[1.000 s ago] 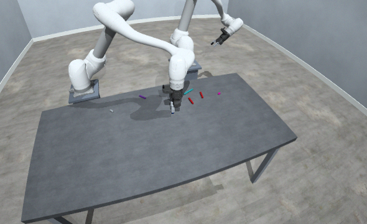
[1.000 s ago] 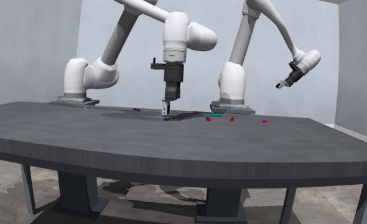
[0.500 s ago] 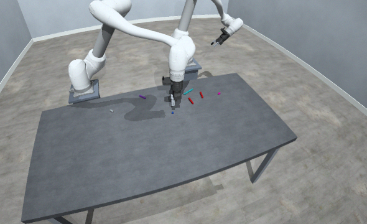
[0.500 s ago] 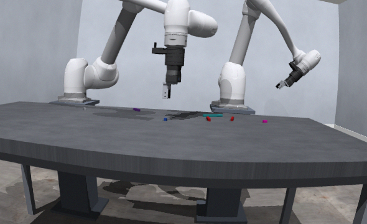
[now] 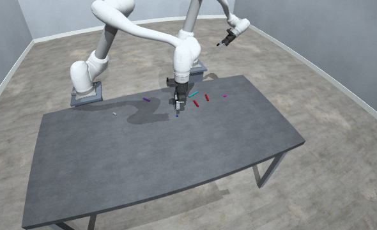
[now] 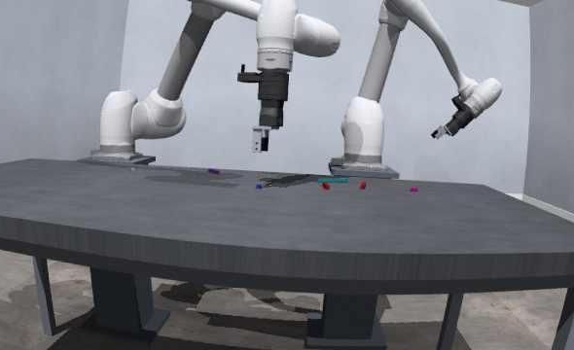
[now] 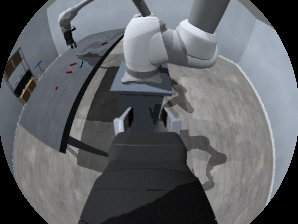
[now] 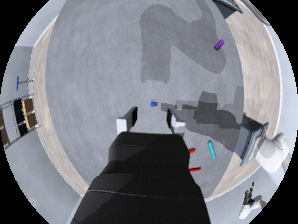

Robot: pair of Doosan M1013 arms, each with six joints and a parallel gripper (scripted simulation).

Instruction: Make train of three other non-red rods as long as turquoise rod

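Observation:
The grey rod is 21 cm behind my right hand, 39 cm to the right of it and 11 cm below it. From my right hand the other things lie so: blue rod 11 cm below; purple rod 26 cm behind, 13 cm to the right, 11 cm below; turquoise rod 16 cm behind, 22 cm to the left, 11 cm below.

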